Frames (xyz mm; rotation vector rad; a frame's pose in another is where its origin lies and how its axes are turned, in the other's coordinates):
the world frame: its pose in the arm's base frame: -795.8 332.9 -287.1 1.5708 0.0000 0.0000
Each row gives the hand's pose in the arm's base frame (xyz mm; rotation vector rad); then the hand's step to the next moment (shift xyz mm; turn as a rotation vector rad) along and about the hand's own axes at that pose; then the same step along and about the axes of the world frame.
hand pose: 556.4 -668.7 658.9 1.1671 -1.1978 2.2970
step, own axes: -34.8 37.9 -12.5 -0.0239 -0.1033 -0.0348
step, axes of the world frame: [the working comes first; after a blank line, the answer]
step, axes of the arm's base frame: -6.7 -9.7 -51.6 0.0564 0.0926 0.0266

-6.7 -51.6 9.7 0.0564 0.0266 -0.0926
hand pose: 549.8 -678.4 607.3 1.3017 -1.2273 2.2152
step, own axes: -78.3 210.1 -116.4 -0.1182 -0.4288 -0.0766
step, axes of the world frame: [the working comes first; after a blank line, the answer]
step, axes of the arm's base frame: -152.0 -20.3 -200.8 0.2831 0.3338 0.1101

-152.0 -200.8 20.3 0.2831 0.1101 -0.3338
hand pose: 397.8 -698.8 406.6 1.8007 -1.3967 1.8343
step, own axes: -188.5 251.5 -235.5 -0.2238 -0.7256 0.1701
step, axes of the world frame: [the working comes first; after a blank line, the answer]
step, axes of the arm's base frame: -292.5 122.3 -231.7 0.6824 0.3585 0.1060

-292.5 -231.7 -122.3 0.6824 0.1060 -0.3585
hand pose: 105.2 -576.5 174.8 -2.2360 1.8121 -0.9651
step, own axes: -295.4 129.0 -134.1 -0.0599 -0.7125 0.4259
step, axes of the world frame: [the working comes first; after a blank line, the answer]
step, axes of the arm's base frame: -205.8 272.7 -71.9 0.8214 0.1287 -0.0366

-205.8 -71.9 -272.7 0.8214 -0.0366 -0.1287
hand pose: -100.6 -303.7 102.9 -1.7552 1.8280 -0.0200
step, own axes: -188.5 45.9 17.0 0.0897 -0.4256 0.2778
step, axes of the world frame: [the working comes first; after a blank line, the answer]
step, axes of the arm's base frame: -44.3 184.7 43.1 0.5071 -0.0289 -0.0915

-44.3 43.1 -184.7 0.5071 -0.0915 0.0289
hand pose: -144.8 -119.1 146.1 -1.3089 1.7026 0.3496
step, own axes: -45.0 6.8 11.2 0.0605 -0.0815 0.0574
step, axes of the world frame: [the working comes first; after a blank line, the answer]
step, axes of the arm's base frame: -0.4 37.7 27.8 0.0991 -0.0289 -0.0542

-0.4 27.8 -37.7 0.0991 -0.0542 0.0289
